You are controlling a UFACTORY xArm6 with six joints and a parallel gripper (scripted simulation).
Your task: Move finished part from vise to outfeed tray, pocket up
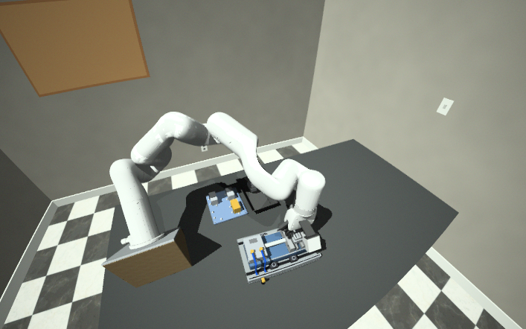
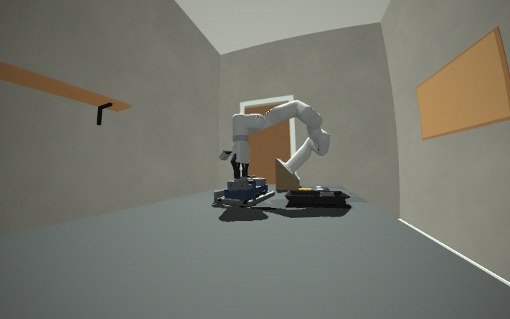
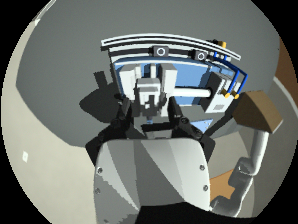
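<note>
My gripper is now 7 cm past the vise, 1 cm to the right of it and 9 cm above it. Round my hand: blue plate: 18 cm behind, 34 cm to the left, 12 cm below; orange block: 15 cm behind, 29 cm to the left, 10 cm below.
</note>
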